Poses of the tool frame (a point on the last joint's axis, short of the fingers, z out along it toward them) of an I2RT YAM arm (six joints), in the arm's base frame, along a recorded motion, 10 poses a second.
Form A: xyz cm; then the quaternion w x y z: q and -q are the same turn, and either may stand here.
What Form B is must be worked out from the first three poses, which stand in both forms.
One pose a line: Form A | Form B
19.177 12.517 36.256 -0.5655 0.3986 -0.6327 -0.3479 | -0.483 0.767 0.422 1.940 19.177 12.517 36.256
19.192 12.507 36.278 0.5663 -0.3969 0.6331 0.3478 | -0.482 0.768 0.422 1.938 19.192 12.507 36.278
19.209 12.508 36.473 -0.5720 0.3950 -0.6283 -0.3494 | -0.482 0.766 0.426 1.924 19.209 12.508 36.473
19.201 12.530 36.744 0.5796 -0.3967 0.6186 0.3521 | -0.487 0.759 0.432 1.905 19.201 12.530 36.744
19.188 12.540 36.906 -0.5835 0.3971 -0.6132 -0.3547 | -0.489 0.755 0.437 1.896 19.188 12.540 36.906
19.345 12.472 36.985 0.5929 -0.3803 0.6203 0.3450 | -0.472 0.770 0.428 1.872 19.345 12.472 36.985
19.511 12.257 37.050 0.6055 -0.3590 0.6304 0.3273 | -0.451 0.792 0.411 1.841 19.511 12.257 37.050
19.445 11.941 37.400 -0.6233 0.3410 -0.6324 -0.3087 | -0.436 0.809 0.395 1.796 19.445 11.941 37.400
